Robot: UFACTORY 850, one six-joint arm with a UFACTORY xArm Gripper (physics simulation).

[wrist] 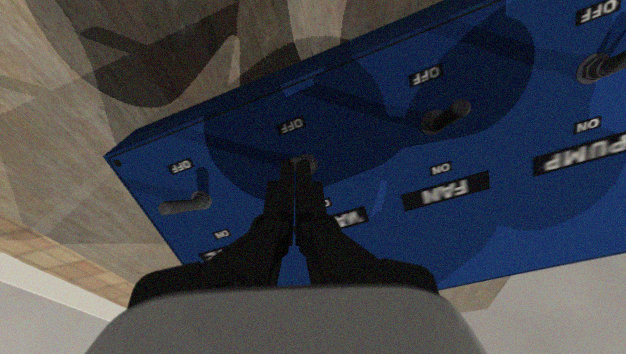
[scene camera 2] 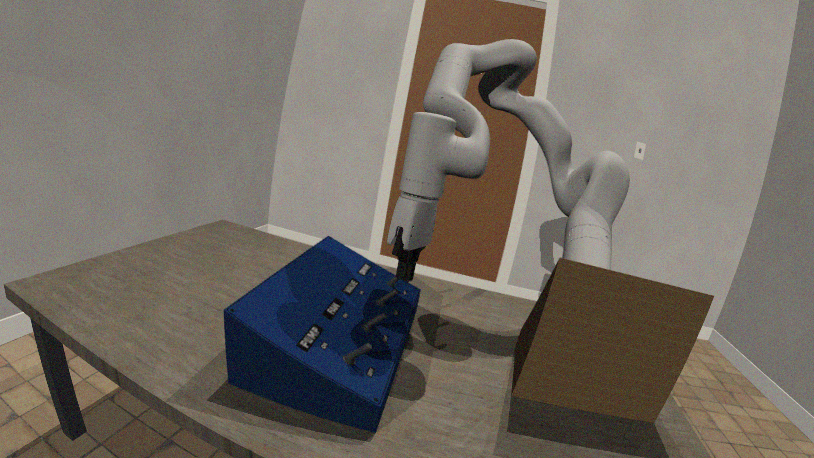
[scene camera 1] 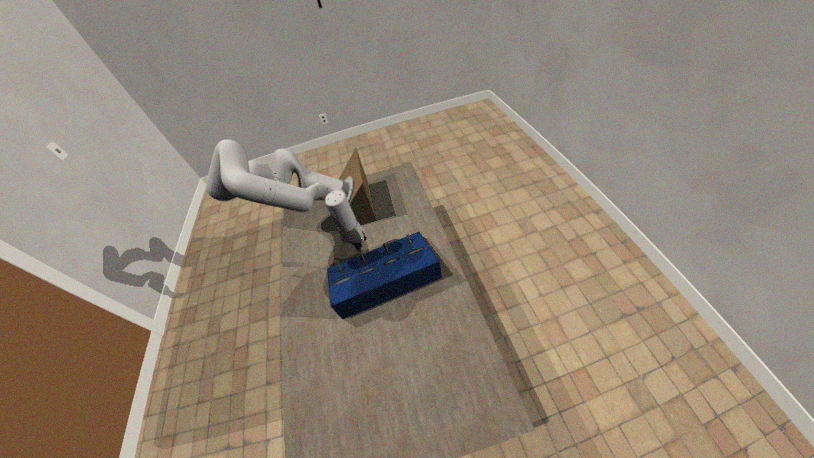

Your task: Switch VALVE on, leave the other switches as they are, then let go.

Scene:
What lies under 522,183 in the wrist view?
A blue switch panel.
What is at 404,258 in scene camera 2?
My gripper.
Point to a blue switch panel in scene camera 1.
406,266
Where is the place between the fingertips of my gripper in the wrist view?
At 294,178

